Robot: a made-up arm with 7 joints. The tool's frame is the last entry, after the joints. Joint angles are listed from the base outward. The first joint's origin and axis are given. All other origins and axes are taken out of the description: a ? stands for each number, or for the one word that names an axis. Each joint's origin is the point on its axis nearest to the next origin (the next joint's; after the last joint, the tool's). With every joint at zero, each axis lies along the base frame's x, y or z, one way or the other. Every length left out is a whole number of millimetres.
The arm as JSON. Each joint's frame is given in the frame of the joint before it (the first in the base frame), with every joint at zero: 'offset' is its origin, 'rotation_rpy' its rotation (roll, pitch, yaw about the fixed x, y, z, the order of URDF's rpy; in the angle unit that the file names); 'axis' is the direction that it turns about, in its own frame. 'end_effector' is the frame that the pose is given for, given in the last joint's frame.
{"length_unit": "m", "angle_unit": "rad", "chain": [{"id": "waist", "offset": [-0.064, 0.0, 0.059], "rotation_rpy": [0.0, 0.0, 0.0], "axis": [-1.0, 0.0, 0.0]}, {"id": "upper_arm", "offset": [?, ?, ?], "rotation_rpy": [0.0, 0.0, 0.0], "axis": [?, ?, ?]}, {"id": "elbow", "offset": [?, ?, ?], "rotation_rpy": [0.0, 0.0, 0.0], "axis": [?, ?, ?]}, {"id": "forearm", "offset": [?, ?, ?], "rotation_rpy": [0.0, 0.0, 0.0], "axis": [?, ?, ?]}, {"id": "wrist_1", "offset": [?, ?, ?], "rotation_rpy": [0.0, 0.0, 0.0], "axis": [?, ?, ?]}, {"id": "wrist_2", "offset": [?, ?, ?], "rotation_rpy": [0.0, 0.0, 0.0], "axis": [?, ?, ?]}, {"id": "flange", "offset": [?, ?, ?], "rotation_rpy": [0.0, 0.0, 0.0], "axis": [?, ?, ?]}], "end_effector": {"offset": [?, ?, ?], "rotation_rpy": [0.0, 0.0, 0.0]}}
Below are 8 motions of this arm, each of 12 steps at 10 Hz.
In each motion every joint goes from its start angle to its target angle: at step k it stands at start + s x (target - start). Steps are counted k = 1, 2, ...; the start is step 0. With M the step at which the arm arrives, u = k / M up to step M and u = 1 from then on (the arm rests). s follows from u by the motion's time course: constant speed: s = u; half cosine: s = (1 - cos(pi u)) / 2; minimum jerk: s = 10 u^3 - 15 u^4 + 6 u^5.
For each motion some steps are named. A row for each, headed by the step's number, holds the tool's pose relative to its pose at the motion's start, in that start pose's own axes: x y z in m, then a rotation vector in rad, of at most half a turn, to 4 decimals.
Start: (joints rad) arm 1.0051 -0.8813 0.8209 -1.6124 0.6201 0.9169 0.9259
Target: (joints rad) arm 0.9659 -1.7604 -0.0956 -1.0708 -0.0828 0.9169 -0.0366
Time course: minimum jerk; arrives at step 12
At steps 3, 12:
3: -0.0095 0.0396 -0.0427 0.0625 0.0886 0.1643
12: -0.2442 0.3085 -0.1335 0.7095 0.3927 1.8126

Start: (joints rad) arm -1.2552 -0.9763 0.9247 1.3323 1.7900 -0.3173 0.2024
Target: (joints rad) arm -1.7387 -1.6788 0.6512 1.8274 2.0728 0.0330 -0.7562
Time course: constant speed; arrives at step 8
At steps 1, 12:
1: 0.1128 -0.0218 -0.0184 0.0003 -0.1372 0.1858
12: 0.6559 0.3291 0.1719 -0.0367 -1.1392 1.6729

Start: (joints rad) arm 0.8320 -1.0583 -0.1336 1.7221 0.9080 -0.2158 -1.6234
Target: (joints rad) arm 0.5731 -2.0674 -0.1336 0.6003 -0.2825 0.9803 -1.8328
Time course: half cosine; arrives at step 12
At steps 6, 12:
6: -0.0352 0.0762 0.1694 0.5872 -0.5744 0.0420
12: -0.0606 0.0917 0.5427 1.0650 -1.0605 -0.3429

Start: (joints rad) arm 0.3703 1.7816 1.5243 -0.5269 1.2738 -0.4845 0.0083
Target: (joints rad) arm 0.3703 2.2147 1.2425 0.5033 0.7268 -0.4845 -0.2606
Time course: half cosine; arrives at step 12
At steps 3, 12:
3: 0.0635 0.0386 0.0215 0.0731 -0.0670 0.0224
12: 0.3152 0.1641 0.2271 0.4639 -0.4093 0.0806

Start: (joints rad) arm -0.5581 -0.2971 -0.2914 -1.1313 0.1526 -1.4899 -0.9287
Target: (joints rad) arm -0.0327 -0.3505 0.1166 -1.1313 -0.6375 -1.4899 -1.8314
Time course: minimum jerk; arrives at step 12
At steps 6, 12:
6: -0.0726 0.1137 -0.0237 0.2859 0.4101 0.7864
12: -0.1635 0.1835 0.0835 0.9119 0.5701 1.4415

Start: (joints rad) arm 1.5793 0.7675 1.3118 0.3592 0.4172 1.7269 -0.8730
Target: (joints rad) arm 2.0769 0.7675 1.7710 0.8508 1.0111 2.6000 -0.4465
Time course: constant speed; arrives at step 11
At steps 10, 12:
10: 0.0199 -0.1133 -0.2103 0.9766 0.4194 -0.1932
12: -0.0016 -0.0999 -0.2476 1.1019 0.4770 -0.2601

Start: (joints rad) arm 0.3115 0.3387 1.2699 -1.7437 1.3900 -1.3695 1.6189
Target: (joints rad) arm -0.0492 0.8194 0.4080 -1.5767 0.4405 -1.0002 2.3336
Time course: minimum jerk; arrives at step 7
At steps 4, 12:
4: 0.1111 -0.0203 0.0431 0.2915 0.7485 0.3127
12: 0.1921 0.0242 0.0048 0.3951 1.0016 0.6268

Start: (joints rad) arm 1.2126 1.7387 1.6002 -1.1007 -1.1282 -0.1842 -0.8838
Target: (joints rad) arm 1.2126 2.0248 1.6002 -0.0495 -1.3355 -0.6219 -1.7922
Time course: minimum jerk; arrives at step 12
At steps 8, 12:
8: 0.0401 0.0568 0.0329 -0.7558 0.3256 0.3705
12: 0.0489 0.0613 0.0229 -0.9063 0.5021 0.4238

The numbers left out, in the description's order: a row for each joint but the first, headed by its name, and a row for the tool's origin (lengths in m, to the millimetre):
upper_arm: xyz 0.0 -0.036 -0.139, axis 0.0 1.0 0.0
elbow: xyz 0.112 0.0 0.219, axis -1.0 0.0 0.0
forearm: xyz 0.0 0.057 0.114, axis 0.0 -1.0 0.0
wrist_1: xyz 0.242 0.0 0.077, axis 0.0 -1.0 0.0
wrist_2: xyz -0.136 0.0 -0.361, axis 1.0 0.0 0.0
flange: xyz 0.0 -0.11 -0.023, axis 0.0 0.0 -1.0
tool: xyz 0.078 -0.082 0.0

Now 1 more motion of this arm.
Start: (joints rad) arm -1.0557 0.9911 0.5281 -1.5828 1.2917 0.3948 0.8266
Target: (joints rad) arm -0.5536 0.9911 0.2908 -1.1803 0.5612 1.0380 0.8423
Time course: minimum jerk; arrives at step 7
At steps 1, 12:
1: -0.0047 -0.0036 -0.0016 0.0051 0.0178 -0.0130
12: -0.2644 -0.0354 0.0009 0.4096 0.6493 -0.6280

